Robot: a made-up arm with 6 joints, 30 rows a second.
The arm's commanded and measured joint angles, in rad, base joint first. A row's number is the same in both.
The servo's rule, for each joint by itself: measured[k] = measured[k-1] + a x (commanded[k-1-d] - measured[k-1]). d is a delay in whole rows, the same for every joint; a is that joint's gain. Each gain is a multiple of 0.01, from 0.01 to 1. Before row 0 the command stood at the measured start. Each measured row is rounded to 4 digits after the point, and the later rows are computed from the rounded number. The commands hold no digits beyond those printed.
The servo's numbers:
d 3
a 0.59 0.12 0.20 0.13 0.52 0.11
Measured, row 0:
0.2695 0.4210 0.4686 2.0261 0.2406 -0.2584
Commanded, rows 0 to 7:
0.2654 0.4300 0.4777 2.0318 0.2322 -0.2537
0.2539 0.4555 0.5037 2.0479 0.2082 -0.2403
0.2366 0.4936 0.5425 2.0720 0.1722 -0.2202
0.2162 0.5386 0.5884 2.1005 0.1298 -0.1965
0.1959 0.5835 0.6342 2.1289 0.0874 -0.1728
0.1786 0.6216 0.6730 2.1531 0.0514 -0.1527
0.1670 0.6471 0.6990 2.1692 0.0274 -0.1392
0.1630 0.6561 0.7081 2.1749 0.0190 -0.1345
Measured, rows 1 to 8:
0.2695 0.4210 0.4686 2.0261 0.2406 -0.2584
0.2695 0.4210 0.4686 2.0261 0.2406 -0.2584
0.2695 0.4210 0.4686 2.0261 0.2406 -0.2584
0.2671 0.4221 0.4704 2.0268 0.2362 -0.2579
0.2593 0.4261 0.4771 2.0295 0.2216 -0.2560
0.2459 0.4342 0.4902 2.0350 0.1959 -0.2521
0.2284 0.4467 0.5098 2.0435 0.1615 -0.2460
0.2092 0.4631 0.5347 2.0546 0.1230 -0.2379

